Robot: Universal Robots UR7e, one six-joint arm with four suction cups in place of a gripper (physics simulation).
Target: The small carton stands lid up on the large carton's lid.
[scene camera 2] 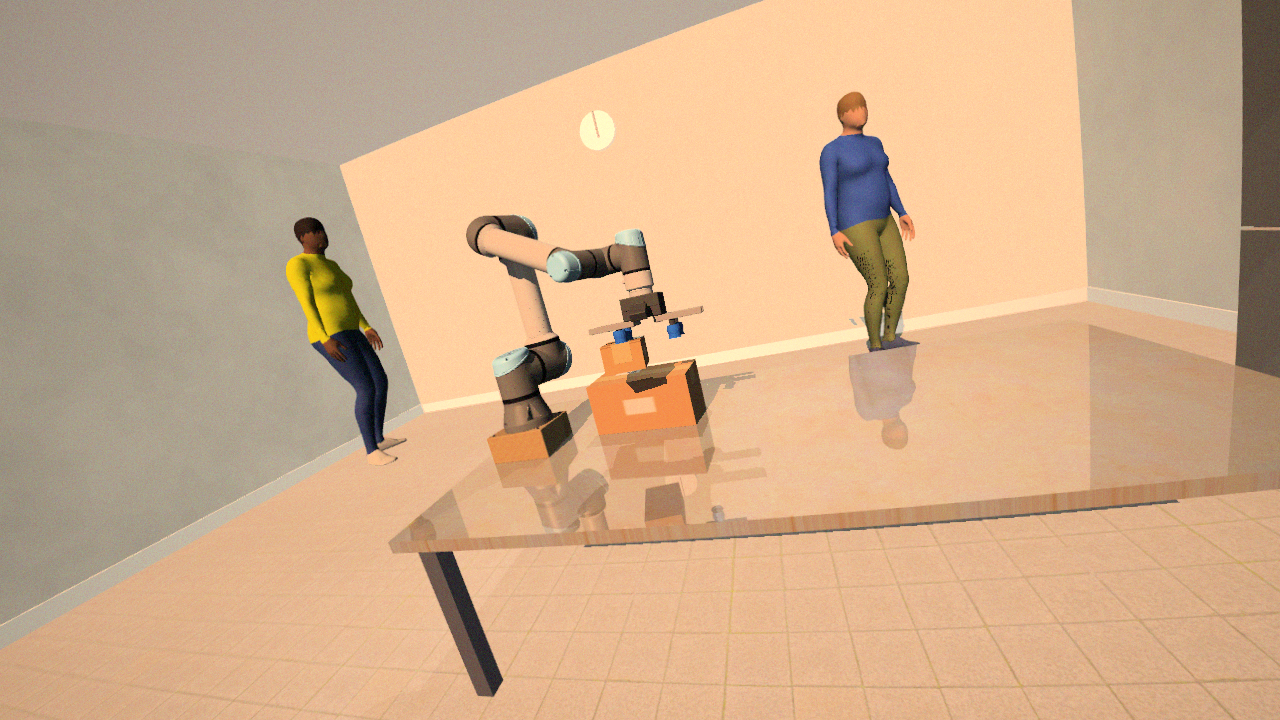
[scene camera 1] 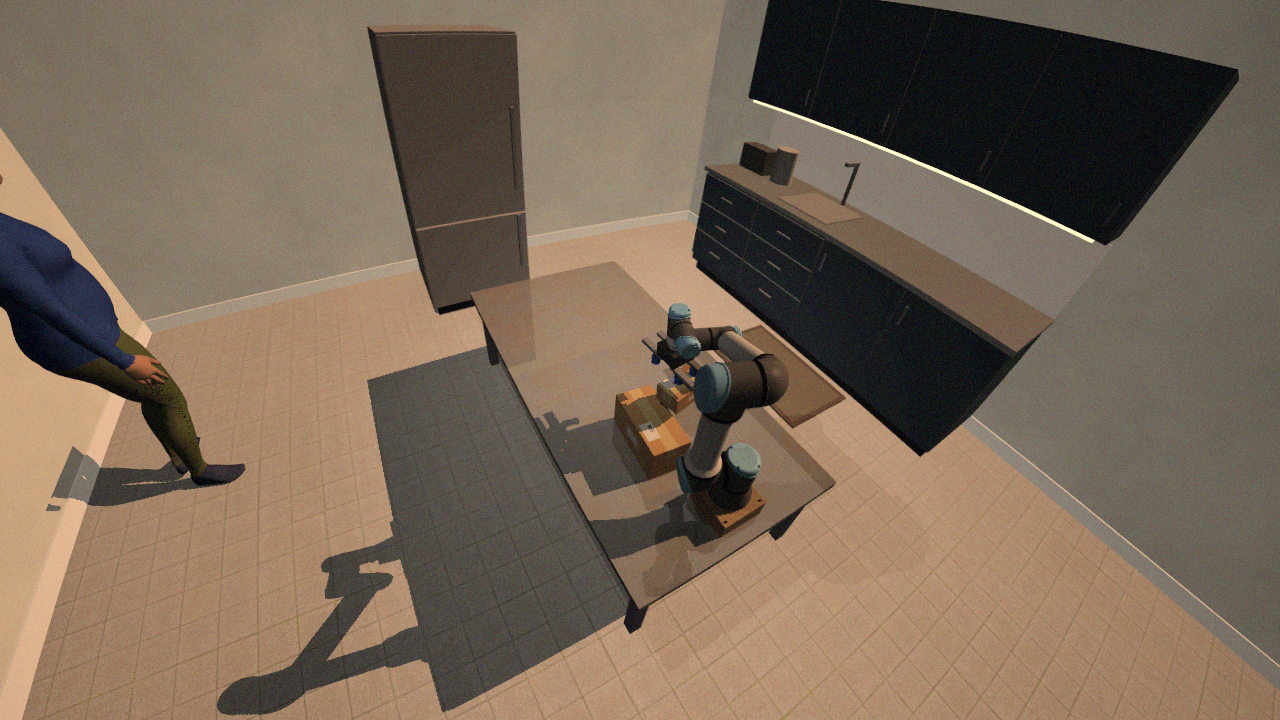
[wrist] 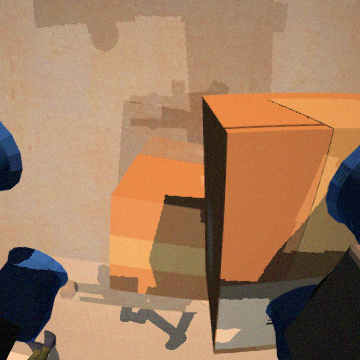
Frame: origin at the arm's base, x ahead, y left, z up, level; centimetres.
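Seen in the pictures: hand, tool point: (scene camera 2: 651, 341) (wrist: 160, 232); arm's base, link origin: (scene camera 2: 529, 424) (scene camera 1: 729, 490).
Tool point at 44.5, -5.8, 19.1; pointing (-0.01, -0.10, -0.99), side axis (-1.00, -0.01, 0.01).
Observation:
Offsets run from my tool point to a thing's top centre, as dx, dy, dz. Level surfaces: height alone.
The small orange carton @(-8.1, +2.0, +2.0) (scene camera 1: 673, 395) (scene camera 2: 623, 355) (wrist: 271, 200) hangs lid up under one blue cup of my suction gripper (scene camera 1: 666, 350) (scene camera 2: 642, 309). It is over the left end of the large carton @(-8.3, +14.4, -11.7) (scene camera 1: 652, 432) (scene camera 2: 645, 403) (wrist: 136, 214), at or just above its lid; I cannot tell whether they touch. In the wrist view the small carton fills the right half. The large carton's lid lies below and to its left. The other blue cups (wrist: 32, 286) are free.
Both cartons are on the glossy table @(dz -27.1) (scene camera 1: 555, 330) (scene camera 2: 985, 420), next to the arm's base (scene camera 1: 726, 506) (scene camera 2: 527, 439). A person in yellow (scene camera 2: 335, 330) and a person in blue (scene camera 2: 863, 215) (scene camera 1: 62, 322) stand on the floor. A fridge (scene camera 1: 456, 160) and kitchen counter (scene camera 1: 895, 259) stand beyond.

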